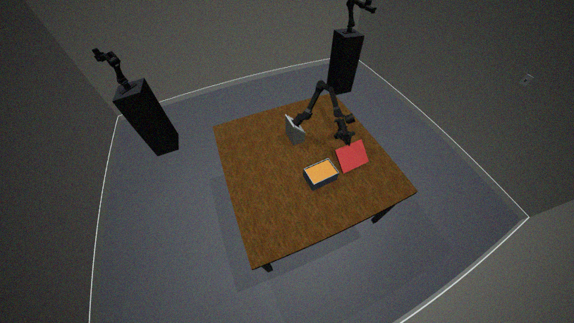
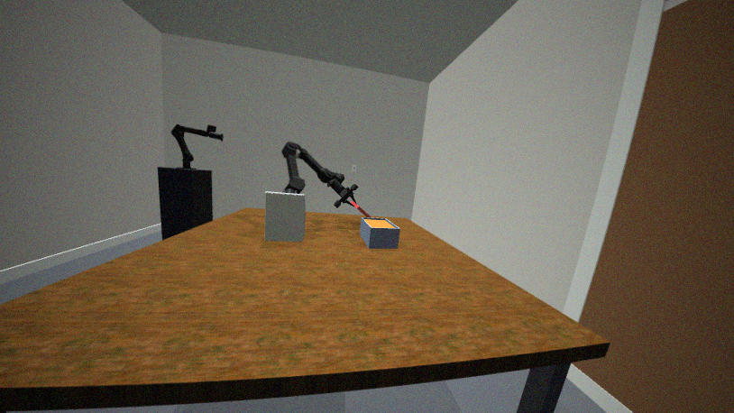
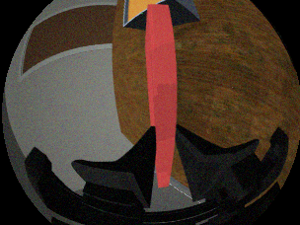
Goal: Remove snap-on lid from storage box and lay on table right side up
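Right now my gripper tip is 7 cm short of the lid, 5 cm above it and 1 cm to the right of it. From my gripper tip the other things lie so: storage box 28 cm to the right, 10 cm ahead, 9 cm below.
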